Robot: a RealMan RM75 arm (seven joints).
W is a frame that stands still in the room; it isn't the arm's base.
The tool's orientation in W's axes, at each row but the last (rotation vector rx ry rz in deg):
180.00, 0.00, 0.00
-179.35, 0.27, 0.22
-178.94, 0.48, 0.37
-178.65, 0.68, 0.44
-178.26, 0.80, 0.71
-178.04, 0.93, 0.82
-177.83, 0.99, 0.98
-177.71, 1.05, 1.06
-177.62, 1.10, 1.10
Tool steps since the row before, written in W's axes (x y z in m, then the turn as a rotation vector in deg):
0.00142, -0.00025, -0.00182, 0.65, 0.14, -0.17
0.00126, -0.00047, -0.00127, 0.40, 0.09, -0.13
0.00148, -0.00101, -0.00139, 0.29, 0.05, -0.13
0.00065, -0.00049, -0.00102, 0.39, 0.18, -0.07
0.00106, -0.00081, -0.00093, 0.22, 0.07, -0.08
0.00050, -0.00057, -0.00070, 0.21, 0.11, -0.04
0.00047, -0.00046, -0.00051, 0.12, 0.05, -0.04
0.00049, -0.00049, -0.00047, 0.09, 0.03, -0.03
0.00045, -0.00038, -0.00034, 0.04, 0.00, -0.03
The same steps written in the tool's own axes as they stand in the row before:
0.00142, 0.00025, 0.00182, 0.65, -0.14, 0.17
0.00126, 0.00048, 0.00126, 0.40, -0.09, 0.13
0.00149, 0.00103, 0.00137, 0.29, -0.05, 0.13
0.00066, 0.00051, 0.00101, 0.39, -0.18, 0.07
0.00107, 0.00083, 0.00090, 0.22, -0.07, 0.08
0.00051, 0.00059, 0.00068, 0.21, -0.11, 0.04
0.00048, 0.00047, 0.00049, 0.12, -0.05, 0.04
0.00050, 0.00050, 0.00044, 0.09, -0.03, 0.03
0.00046, 0.00039, 0.00032, 0.04, 0.00, 0.03

